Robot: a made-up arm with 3 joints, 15 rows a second.
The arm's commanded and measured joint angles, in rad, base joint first. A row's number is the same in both.
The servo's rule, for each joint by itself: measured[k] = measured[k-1] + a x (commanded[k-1-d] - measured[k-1]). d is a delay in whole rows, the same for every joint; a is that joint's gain. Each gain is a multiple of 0.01, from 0.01 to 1. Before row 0 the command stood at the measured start. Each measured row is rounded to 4 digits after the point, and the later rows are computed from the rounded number. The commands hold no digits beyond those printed.
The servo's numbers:
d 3
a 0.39 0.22 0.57
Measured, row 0:
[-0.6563 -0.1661 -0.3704]
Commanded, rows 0 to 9:
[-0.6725 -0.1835 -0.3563]
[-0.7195 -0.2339 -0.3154]
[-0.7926 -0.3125 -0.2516]
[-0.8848 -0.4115 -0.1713]
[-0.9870 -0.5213 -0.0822]
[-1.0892 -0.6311 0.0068]
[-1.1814 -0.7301 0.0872]
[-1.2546 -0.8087 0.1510]
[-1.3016 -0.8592 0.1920]
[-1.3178 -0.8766 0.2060]
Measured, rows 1 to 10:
[-0.6563 -0.1661 -0.3704]
[-0.6563 -0.1661 -0.3704]
[-0.6563 -0.1661 -0.3704]
[-0.6626 -0.1699 -0.3624]
[-0.6848 -0.1840 -0.3356]
[-0.7268 -0.2123 -0.2877]
[-0.7884 -0.2561 -0.2214]
[-0.8659 -0.3144 -0.1421]
[-0.9530 -0.3841 -0.0572]
[-1.0421 -0.4602 0.0251]

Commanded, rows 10 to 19:
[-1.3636 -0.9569 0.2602]
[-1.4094 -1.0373 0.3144]
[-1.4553 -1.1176 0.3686]
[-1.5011 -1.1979 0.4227]
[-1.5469 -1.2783 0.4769]
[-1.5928 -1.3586 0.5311]
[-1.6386 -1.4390 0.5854]
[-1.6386 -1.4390 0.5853]
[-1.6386 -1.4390 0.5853]
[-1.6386 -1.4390 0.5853]
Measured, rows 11 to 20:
[-1.1250 -0.5369 0.0969]
[-1.1939 -0.6078 0.1511]
[-1.2422 -0.6669 0.1824]
[-1.2895 -0.7307 0.2267]
[-1.3363 -0.7982 0.2767]
[-1.3827 -0.8685 0.3291]
[-1.4289 -0.9410 0.3825]
[-1.4749 -1.0152 0.4363]
[-1.5209 -1.0907 0.4903]
[-1.5668 -1.1673 0.5445]

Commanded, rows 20 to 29:
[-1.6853 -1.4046 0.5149]
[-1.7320 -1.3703 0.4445]
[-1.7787 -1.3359 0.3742]
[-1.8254 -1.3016 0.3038]
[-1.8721 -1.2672 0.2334]
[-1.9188 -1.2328 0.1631]
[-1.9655 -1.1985 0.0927]
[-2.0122 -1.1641 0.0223]
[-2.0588 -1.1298 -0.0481]
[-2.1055 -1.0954 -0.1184]
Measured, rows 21 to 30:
[-1.5948 -1.2271 0.5678]
[-1.6119 -1.2737 0.5778]
[-1.6223 -1.3101 0.5821]
[-1.6469 -1.3309 0.5438]
[-1.6801 -1.3396 0.4872]
[-1.7186 -1.3388 0.4228]
[-1.7603 -1.3306 0.3550]
[-1.8039 -1.3167 0.2857]
[-1.8487 -1.2982 0.2158]
[-1.8943 -1.2763 0.1456]

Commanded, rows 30 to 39:
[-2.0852 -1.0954 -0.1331]
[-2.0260 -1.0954 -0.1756]
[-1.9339 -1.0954 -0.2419]
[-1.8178 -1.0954 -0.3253]
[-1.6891 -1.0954 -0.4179]
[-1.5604 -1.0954 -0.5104]
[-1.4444 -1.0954 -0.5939]
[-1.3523 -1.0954 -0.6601]
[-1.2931 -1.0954 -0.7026]
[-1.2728 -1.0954 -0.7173]
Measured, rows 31 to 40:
[-1.9403 -1.2516 0.0753]
[-1.9865 -1.2248 0.0050]
[-2.0329 -1.1963 -0.0653]
[-2.0533 -1.1741 -0.1039]
[-2.0427 -1.1568 -0.1448]
[-2.0003 -1.1433 -0.2001]
[-1.9291 -1.1328 -0.2715]
[-1.8355 -1.1246 -0.3549]
[-1.7282 -1.1182 -0.4435]
[-1.6175 -1.1132 -0.5292]

